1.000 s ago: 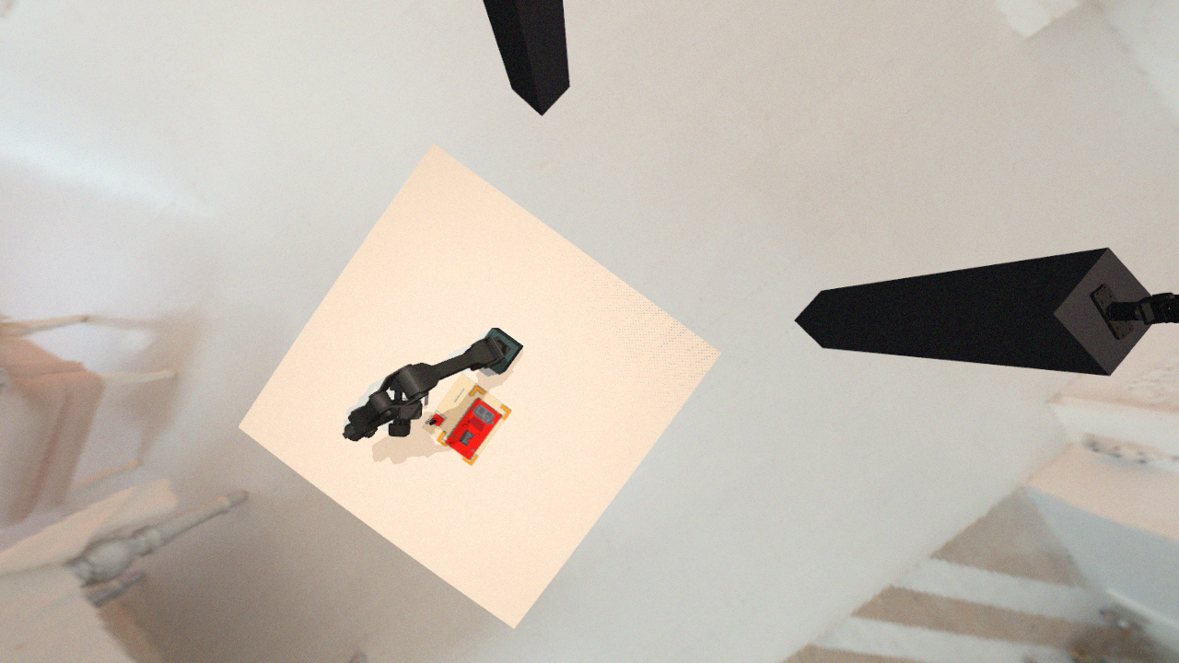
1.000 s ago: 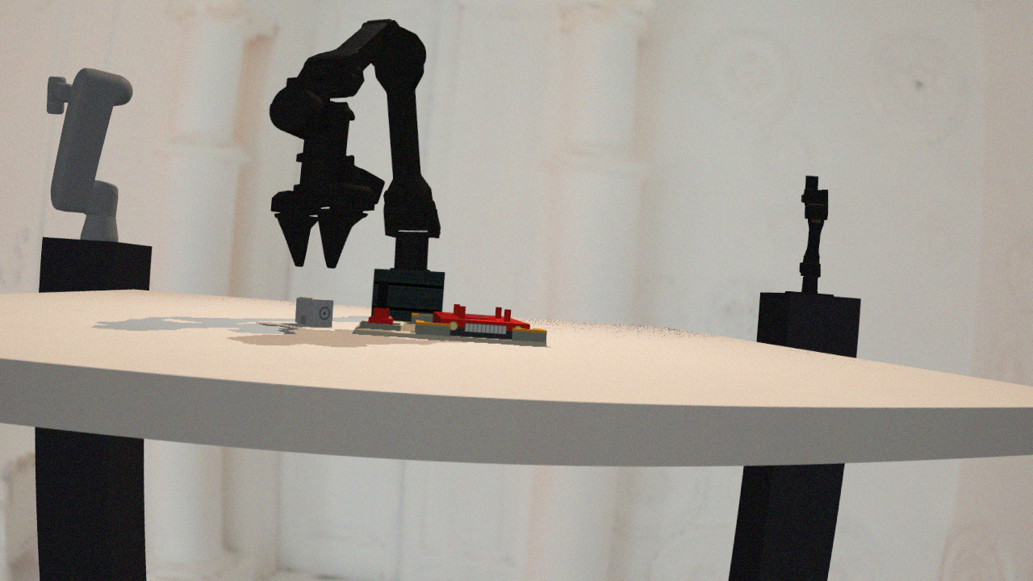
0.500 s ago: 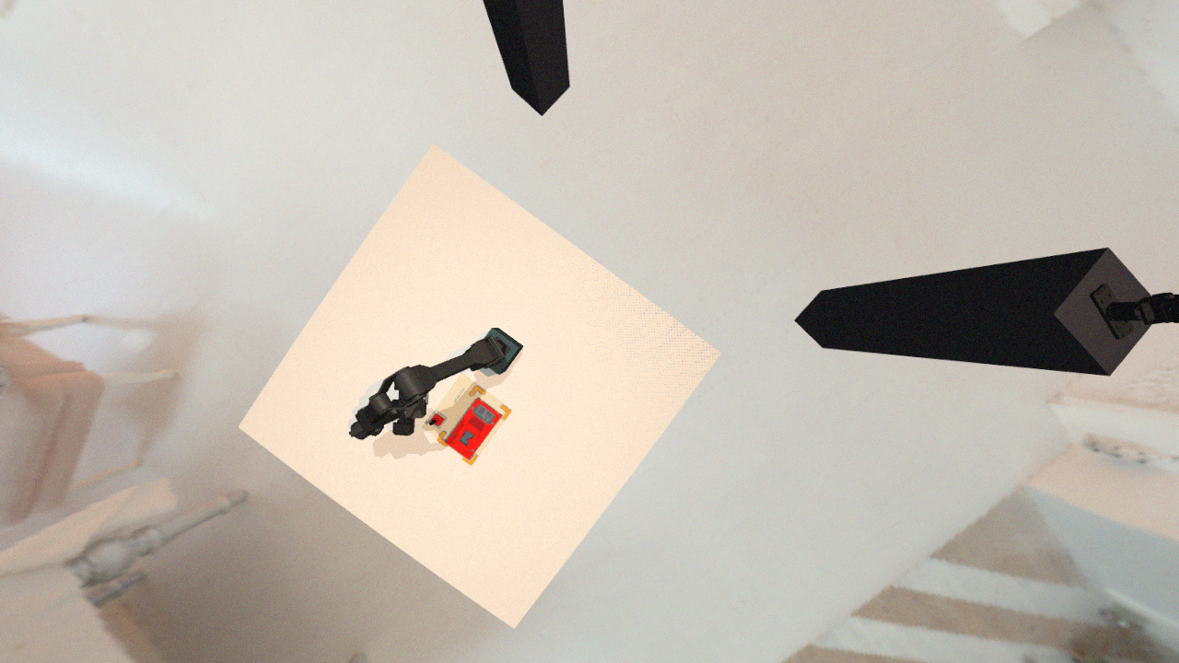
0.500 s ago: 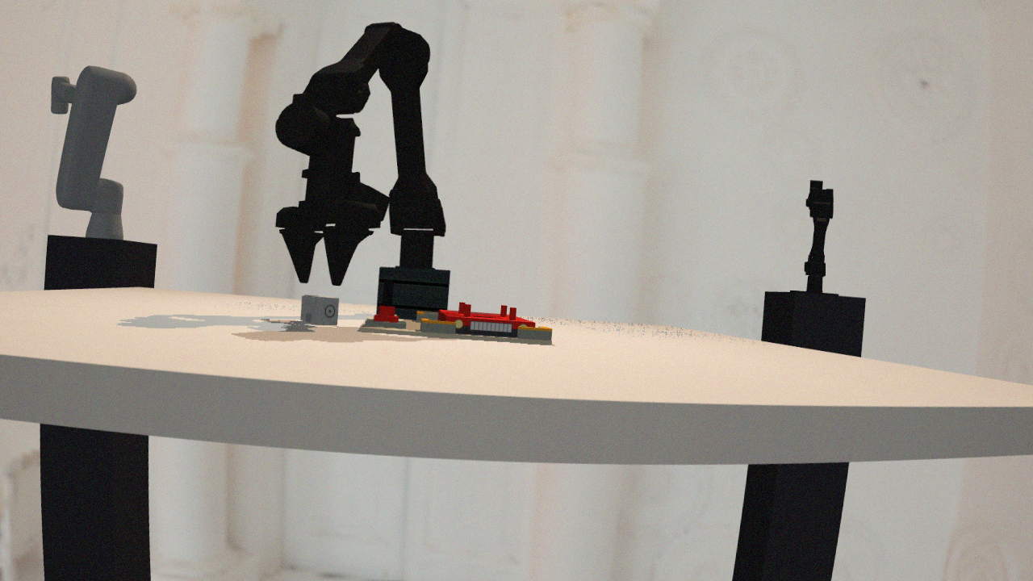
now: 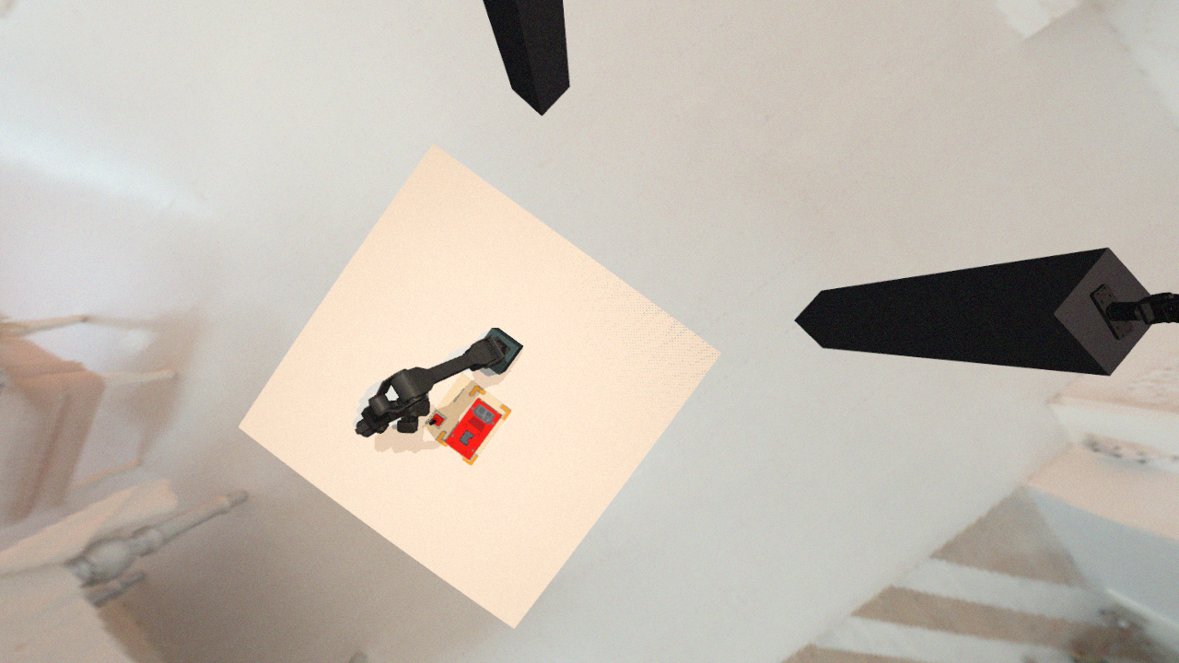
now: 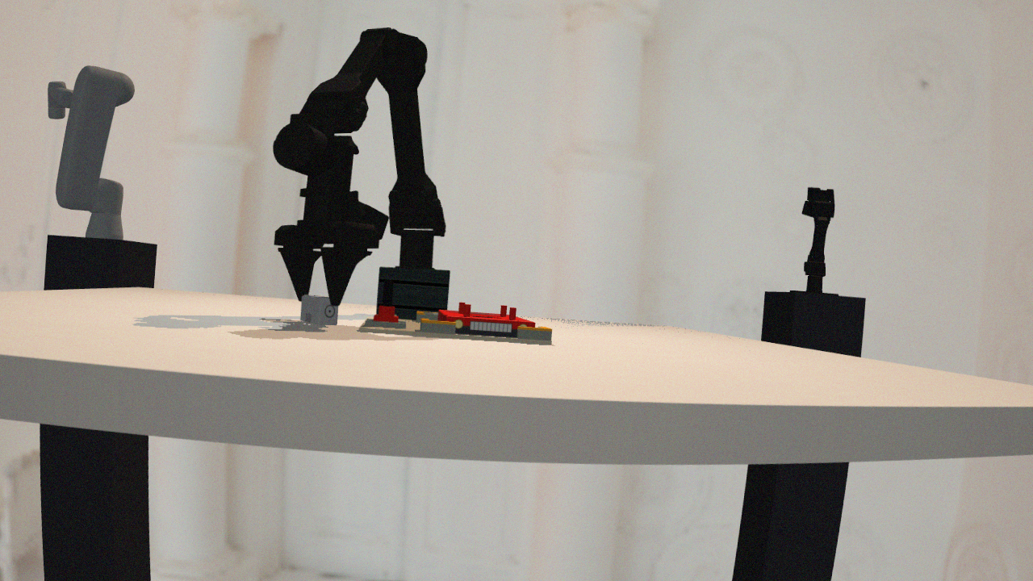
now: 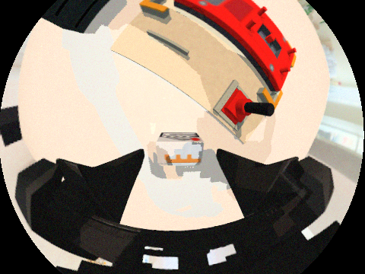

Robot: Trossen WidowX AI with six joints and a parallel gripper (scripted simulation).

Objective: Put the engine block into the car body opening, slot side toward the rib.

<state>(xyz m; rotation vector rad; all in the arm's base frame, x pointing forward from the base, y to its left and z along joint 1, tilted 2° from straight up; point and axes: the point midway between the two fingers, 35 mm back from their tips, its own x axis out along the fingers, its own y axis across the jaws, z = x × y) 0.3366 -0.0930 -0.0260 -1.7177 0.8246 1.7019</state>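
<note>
My gripper tip is now 1 cm above the engine block.
</note>
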